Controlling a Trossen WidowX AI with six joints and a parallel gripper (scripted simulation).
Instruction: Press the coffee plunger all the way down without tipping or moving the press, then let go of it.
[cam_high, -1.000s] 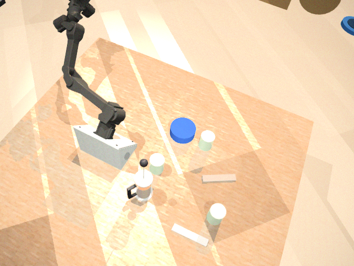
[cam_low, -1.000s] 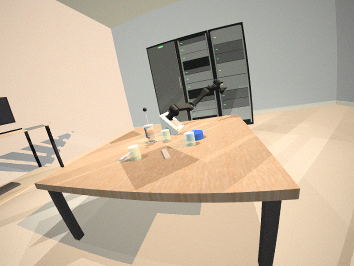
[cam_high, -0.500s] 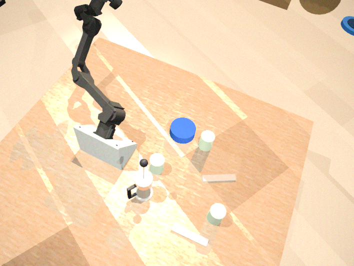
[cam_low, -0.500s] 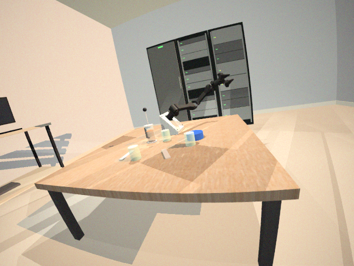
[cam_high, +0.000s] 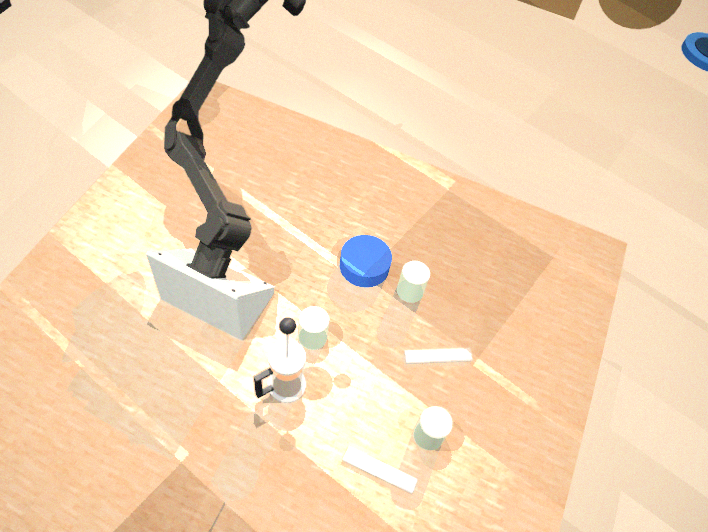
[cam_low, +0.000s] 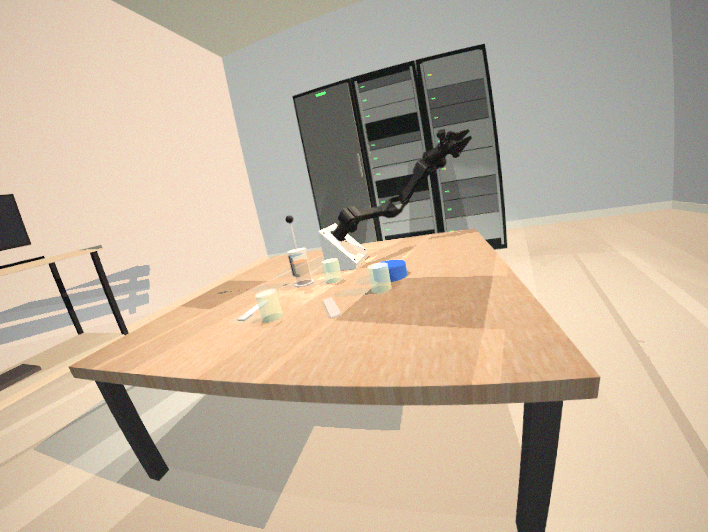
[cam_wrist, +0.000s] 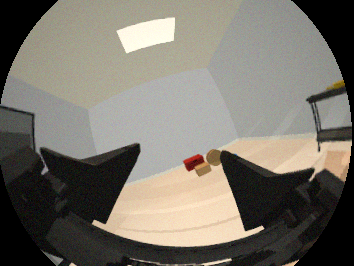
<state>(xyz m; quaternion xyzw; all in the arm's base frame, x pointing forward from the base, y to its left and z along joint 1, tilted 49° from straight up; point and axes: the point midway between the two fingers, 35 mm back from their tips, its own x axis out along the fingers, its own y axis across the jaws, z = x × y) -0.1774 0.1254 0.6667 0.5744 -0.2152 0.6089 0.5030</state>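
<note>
The coffee press lies 440 mm ahead of my gripper tip, 700 mm to the right of it and 350 mm below it.
</note>
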